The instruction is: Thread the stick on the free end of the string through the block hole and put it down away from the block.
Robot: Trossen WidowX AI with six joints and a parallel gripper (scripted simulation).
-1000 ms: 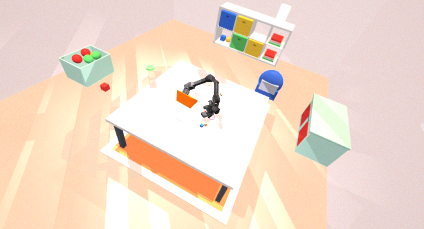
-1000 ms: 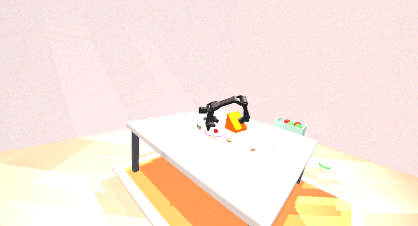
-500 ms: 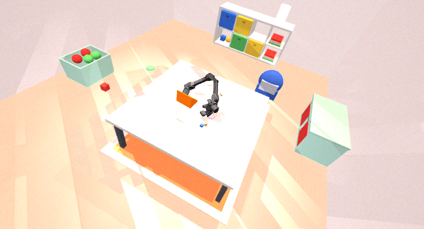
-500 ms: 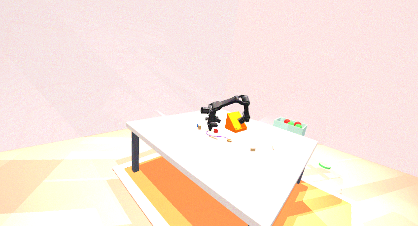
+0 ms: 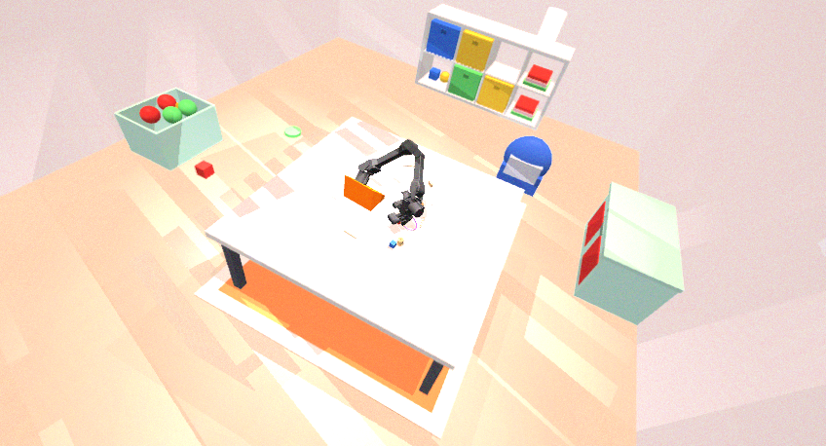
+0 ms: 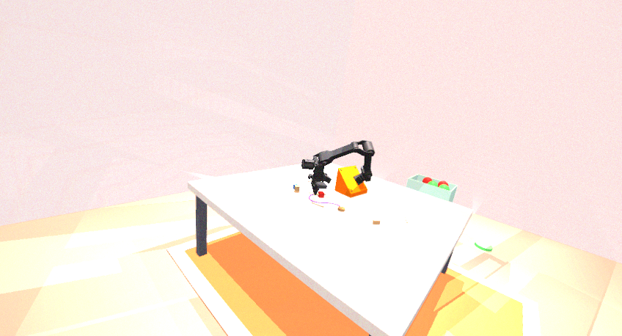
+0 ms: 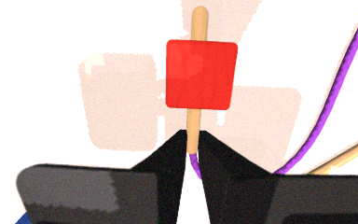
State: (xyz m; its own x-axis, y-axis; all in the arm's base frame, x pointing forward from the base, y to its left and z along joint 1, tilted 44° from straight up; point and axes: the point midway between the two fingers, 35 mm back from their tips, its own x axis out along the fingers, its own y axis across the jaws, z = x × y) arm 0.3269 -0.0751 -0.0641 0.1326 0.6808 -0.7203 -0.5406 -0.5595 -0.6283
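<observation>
The red cube is 3 cm behind my gripper tip and 2 cm to the left of it. Also, from my gripper tip: short wooden cylinder 4 cm ahead, 12 cm to the right; then wooden stick 8 cm ahead, 7 cm to the left, 1 cm below; then blue cube 1 cm ahead, 15 cm to the right.
</observation>
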